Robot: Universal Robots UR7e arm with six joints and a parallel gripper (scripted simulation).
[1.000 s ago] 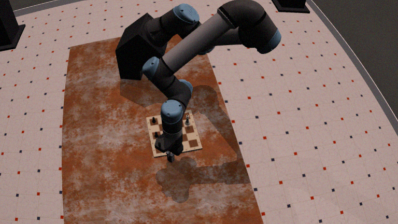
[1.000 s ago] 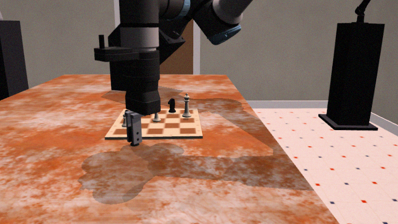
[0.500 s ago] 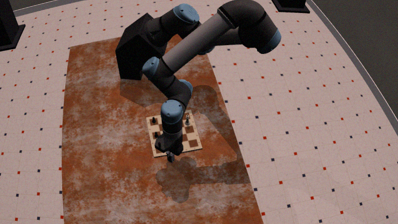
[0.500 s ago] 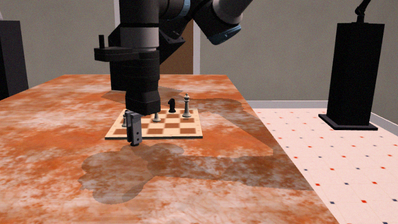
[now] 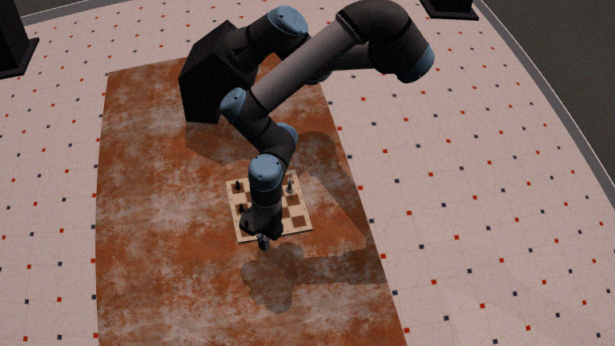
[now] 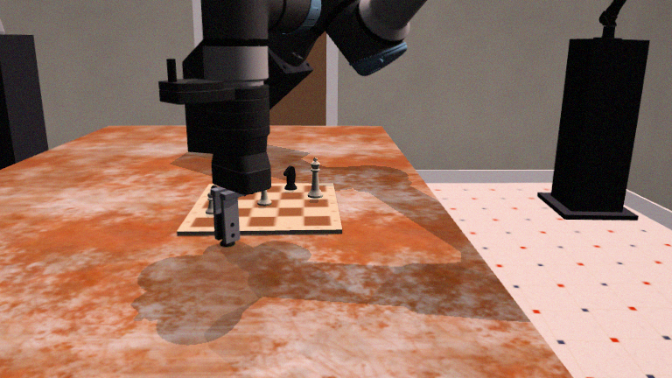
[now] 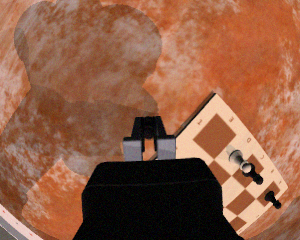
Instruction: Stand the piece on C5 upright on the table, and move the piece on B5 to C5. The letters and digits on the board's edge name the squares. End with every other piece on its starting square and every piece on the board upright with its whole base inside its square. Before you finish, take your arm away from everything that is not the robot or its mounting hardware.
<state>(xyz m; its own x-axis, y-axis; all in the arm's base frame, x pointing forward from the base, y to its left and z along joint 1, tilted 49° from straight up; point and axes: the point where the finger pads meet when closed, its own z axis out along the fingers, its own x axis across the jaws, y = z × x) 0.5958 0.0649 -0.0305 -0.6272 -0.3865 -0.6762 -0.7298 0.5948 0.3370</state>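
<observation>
Now: hand 190 mm past the white queen, 100 mm to the right of it and 10 mm below it. Also, from my hand: chessboard: 140 mm behind, 20 mm to the left, 20 mm below; then white bishop: 140 mm behind, 20 mm to the left; then white pawn: 100 mm behind, 50 mm to the right.
</observation>
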